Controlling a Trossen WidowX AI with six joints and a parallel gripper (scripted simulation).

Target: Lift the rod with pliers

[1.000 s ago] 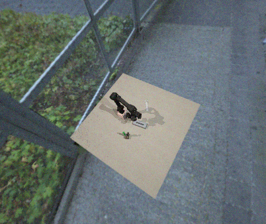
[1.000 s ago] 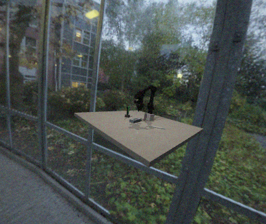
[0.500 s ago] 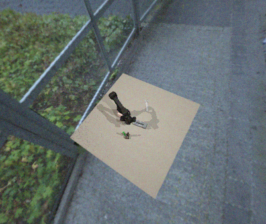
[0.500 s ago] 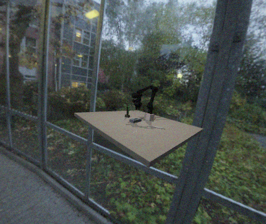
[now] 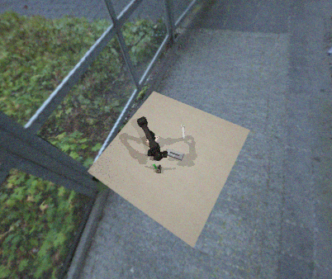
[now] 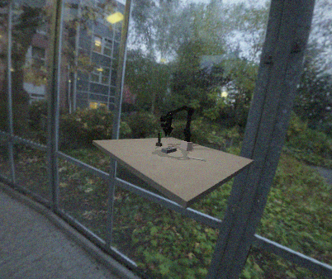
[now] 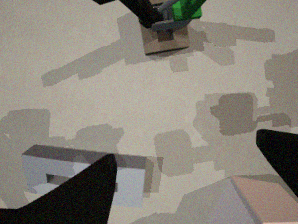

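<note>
Right now my gripper tip is 30 mm short of the dark holster, 90 mm to the left of it and 130 mm above it. From my gripper tip the other things lie so: grey block: 90 mm ahead, 140 mm to the left, 120 mm below; white bar: 20 mm ahead, 460 mm to the left, 130 mm below; dark rod: 90 mm ahead, 140 mm to the left, 130 mm below.
</note>
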